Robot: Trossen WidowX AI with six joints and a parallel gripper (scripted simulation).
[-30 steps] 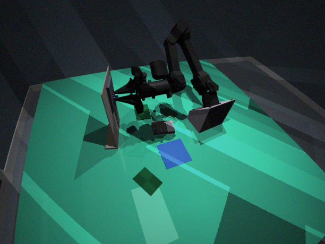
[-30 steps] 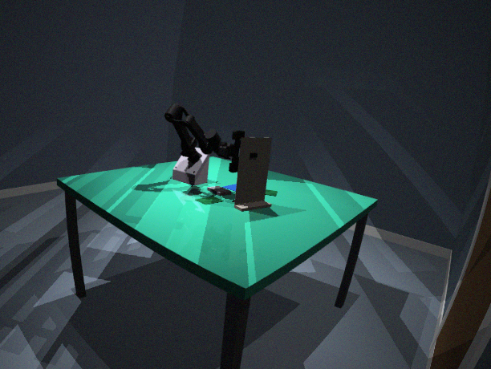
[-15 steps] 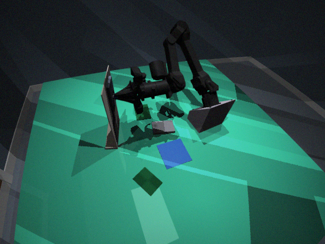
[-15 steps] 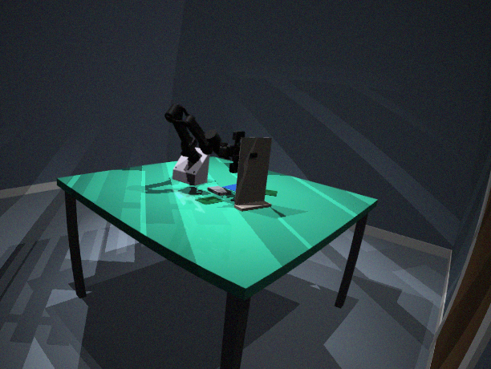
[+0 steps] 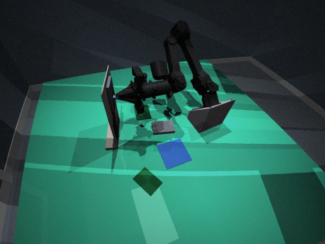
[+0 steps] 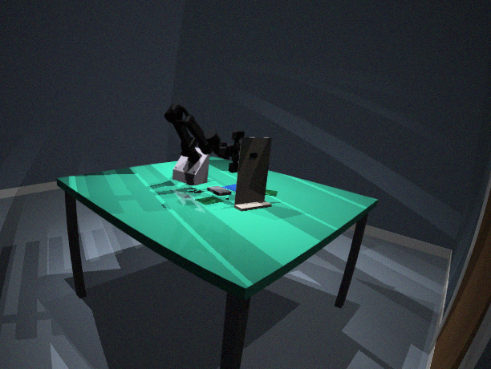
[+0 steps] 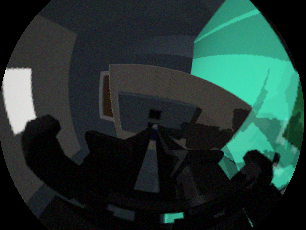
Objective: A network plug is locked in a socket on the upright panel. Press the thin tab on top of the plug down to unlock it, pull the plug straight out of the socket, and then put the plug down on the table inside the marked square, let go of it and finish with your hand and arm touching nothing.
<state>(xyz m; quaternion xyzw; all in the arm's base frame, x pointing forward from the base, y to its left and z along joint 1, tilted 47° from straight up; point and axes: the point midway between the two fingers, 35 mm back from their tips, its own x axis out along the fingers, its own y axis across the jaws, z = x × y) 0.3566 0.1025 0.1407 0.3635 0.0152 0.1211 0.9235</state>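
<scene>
Now: gripper tip 22 cm above the blue marked square, 21 cm past it and 16 cm to the right of it. The rest, counted from my gripper tip: upright panel (8 cm below, 3 cm ahead, 1 cm to the right); then flat grey plate (21 cm below, 19 cm behind, 1 cm to the left).
</scene>
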